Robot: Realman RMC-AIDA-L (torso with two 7-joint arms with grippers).
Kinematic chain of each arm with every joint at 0, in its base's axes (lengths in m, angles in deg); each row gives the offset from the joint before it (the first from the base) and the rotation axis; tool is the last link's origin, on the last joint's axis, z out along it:
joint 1: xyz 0 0 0.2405 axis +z
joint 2: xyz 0 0 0 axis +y
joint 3: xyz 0 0 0.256 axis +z
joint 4: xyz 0 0 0 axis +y
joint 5: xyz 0 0 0.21 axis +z
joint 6: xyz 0 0 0 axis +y
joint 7: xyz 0 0 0.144 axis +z
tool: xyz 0 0 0
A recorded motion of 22 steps. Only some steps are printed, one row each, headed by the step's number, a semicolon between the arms.
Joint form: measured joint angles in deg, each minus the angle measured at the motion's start. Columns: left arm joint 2, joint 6, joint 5, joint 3, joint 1, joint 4, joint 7; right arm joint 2, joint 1, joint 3, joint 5, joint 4, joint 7, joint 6.
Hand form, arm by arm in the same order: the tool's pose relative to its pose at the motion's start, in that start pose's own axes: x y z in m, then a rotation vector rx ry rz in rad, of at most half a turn. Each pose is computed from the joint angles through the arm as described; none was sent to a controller.
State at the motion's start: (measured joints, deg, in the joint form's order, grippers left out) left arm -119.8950 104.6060 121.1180 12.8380 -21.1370 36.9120 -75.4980; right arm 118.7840 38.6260 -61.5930 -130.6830 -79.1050 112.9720 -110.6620
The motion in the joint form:
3: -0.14 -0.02 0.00 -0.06 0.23 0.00 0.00; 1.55 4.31 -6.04 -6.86 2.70 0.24 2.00
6: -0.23 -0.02 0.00 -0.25 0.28 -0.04 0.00; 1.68 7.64 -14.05 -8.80 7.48 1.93 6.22
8: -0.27 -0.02 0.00 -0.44 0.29 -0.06 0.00; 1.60 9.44 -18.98 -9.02 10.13 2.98 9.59
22: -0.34 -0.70 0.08 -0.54 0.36 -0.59 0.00; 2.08 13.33 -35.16 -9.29 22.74 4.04 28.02
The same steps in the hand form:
3: -0.0015 0.0007 -0.0005 0.0026 0.0013 -0.0045; -0.0162 -0.0036 0.0259 -0.0168 0.1463 -0.0617
6: -0.0020 0.0010 -0.0006 0.0045 0.0045 -0.0071; -0.0280 -0.0051 0.0540 -0.0397 0.2545 -0.1107
8: -0.0021 0.0010 -0.0007 0.0064 0.0072 -0.0083; -0.0347 -0.0061 0.0700 -0.0384 0.3043 -0.1462
22: -0.0045 0.0005 0.0001 0.0148 0.0076 -0.0182; -0.0305 -0.0161 0.1323 0.0331 0.4199 -0.2522

